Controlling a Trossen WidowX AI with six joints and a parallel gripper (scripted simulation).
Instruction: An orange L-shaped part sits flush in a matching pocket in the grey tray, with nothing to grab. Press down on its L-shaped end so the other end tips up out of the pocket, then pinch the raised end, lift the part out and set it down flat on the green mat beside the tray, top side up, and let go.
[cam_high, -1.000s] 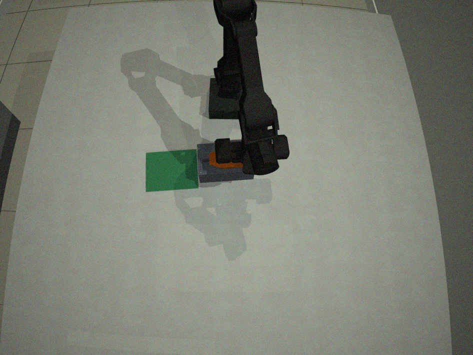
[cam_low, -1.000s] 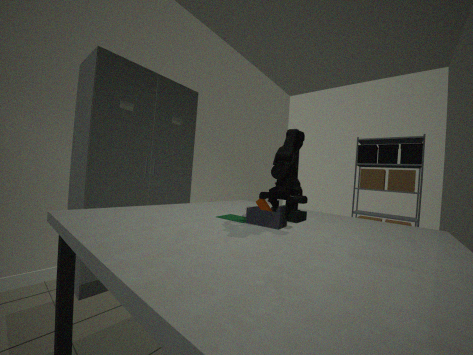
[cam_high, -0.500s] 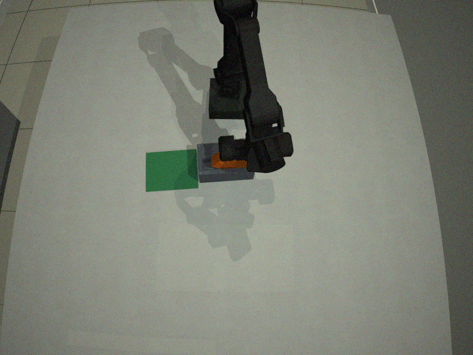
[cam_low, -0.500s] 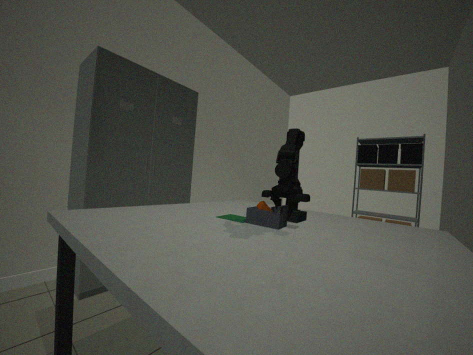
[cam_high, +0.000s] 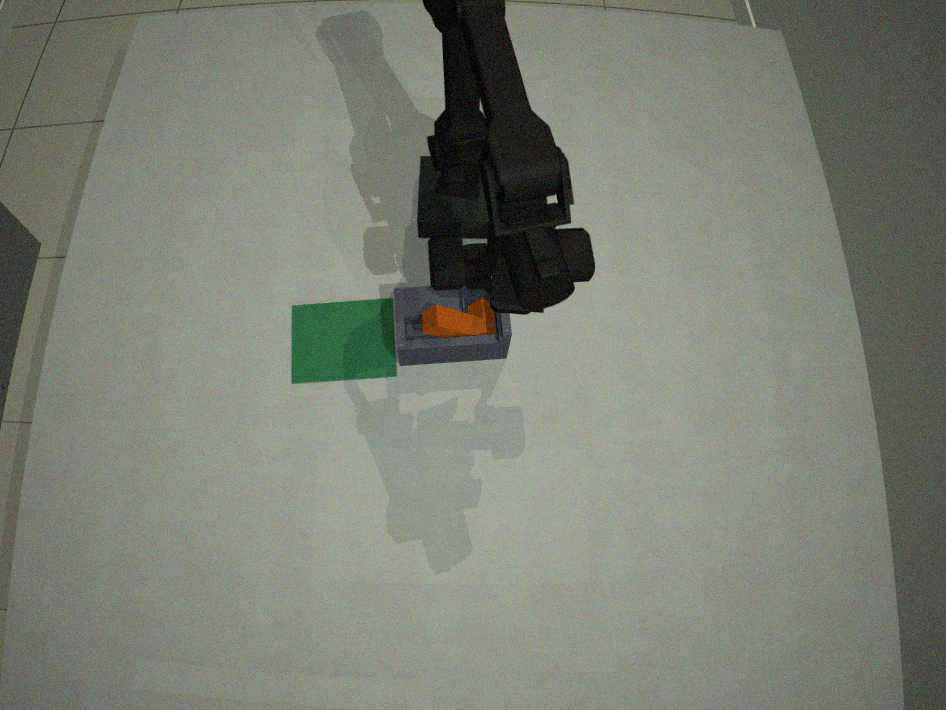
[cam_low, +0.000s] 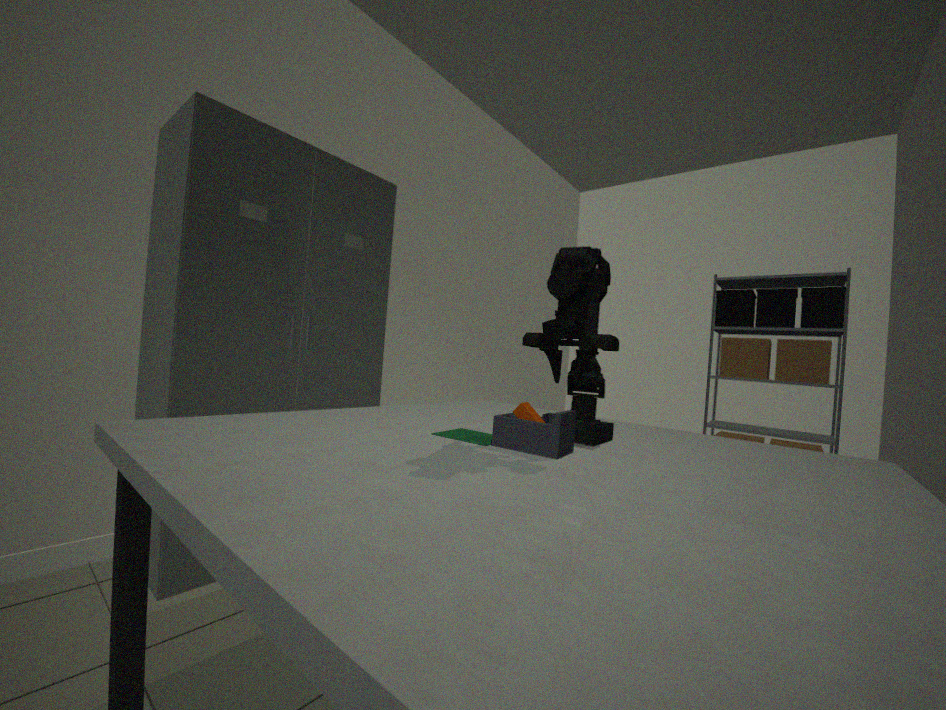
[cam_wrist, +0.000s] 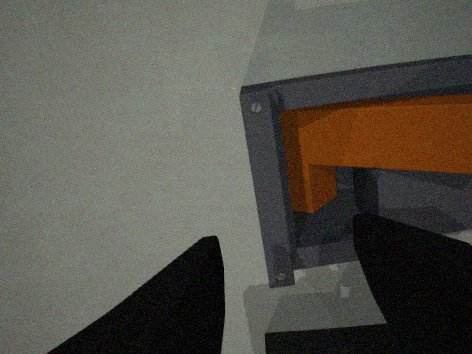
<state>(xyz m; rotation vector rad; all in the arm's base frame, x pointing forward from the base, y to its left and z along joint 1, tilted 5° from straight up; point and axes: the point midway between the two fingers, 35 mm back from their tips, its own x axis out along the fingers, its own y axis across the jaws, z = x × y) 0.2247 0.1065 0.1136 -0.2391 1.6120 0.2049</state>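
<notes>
Right now my gripper tip is 10 cm above the orange L-shaped part and 4 cm to the left of it.
</notes>
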